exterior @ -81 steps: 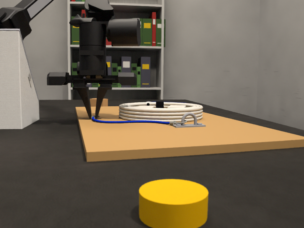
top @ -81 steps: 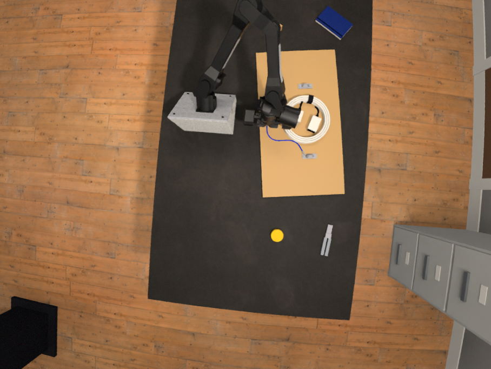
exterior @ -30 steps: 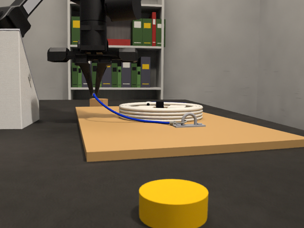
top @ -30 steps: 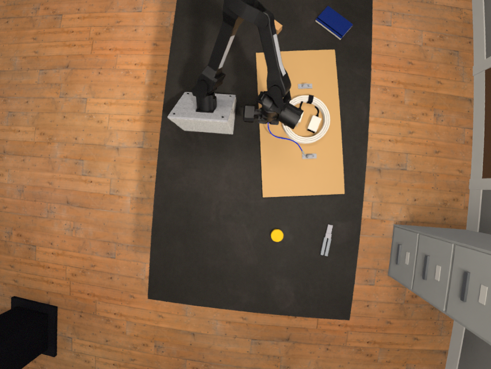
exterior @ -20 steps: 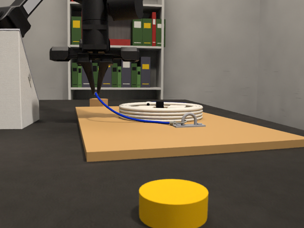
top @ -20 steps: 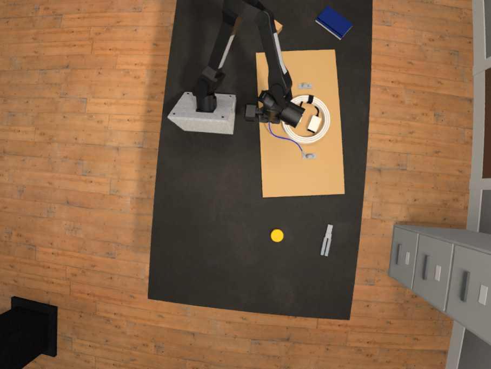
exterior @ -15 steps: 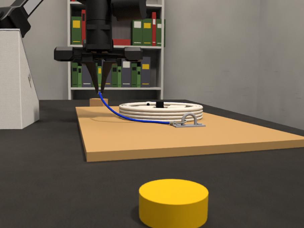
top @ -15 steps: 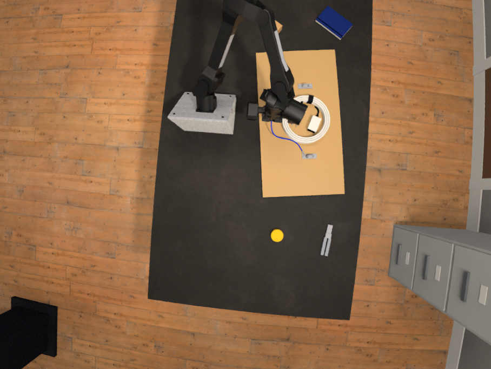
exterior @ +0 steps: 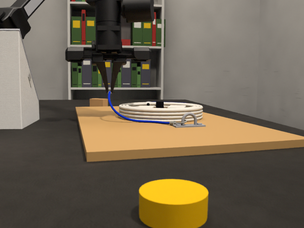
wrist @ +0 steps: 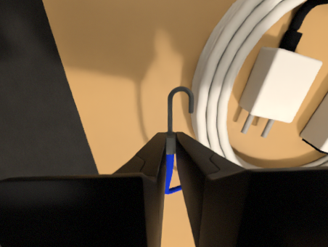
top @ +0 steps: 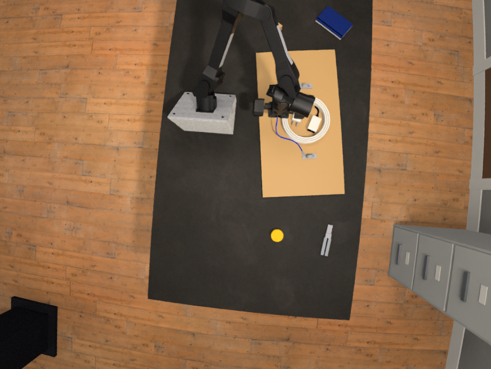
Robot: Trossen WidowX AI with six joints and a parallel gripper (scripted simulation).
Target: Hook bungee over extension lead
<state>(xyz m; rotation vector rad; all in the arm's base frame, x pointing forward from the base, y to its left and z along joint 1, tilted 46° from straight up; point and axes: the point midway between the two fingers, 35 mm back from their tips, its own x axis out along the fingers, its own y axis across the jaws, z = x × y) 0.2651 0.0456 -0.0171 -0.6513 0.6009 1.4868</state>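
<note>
Now: the tan board 10 cm below my hand and 10 cm ahead of it. Round my hand: block 42 cm to the left, 9 cm below, 5 cm behind; then yellow puck 48 cm to the right, 9 cm below, 5 cm ahead; then grey clip 47 cm to the right, 27 cm ahead, 10 cm below.
</note>
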